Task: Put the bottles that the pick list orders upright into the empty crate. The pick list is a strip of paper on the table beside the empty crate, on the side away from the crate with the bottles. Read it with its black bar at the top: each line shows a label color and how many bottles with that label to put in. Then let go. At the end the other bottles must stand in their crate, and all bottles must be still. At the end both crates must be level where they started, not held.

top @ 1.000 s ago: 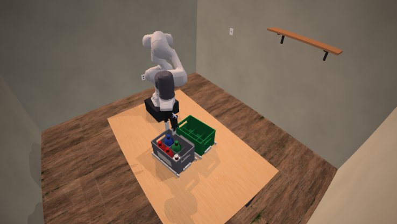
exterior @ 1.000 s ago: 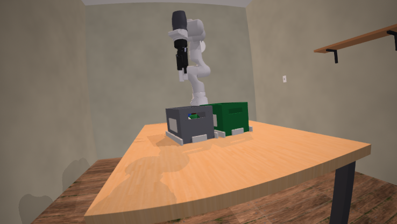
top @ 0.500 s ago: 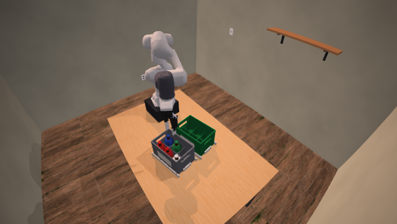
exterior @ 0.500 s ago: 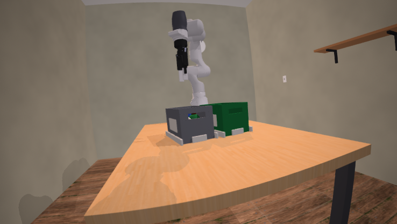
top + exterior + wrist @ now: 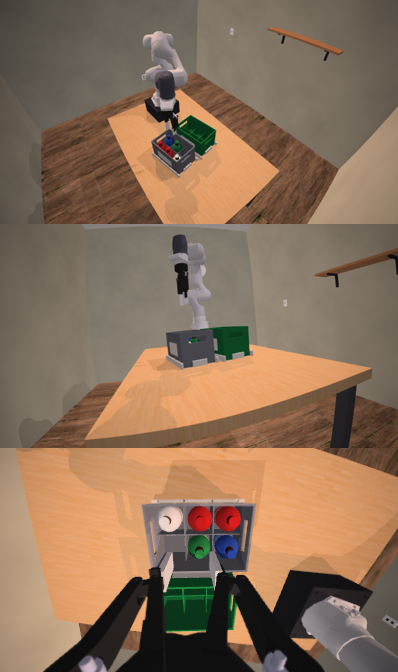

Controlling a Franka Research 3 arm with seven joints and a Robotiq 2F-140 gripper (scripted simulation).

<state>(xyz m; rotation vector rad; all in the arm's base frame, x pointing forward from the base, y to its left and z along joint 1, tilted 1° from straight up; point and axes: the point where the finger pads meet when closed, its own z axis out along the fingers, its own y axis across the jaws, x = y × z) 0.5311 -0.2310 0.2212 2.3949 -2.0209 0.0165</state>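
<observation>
Right now the blue-label bottle is 120 mm behind my hand, 30 mm to the left of it and 270 mm below it. Also, from my hand: grey crate 20 mm behind, 10 mm to the left, 270 mm below; then white-labelled bottle 80 mm ahead, 20 mm to the right, 270 mm below; then green-label bottle 30 mm behind, 50 mm to the left, 270 mm below.
</observation>
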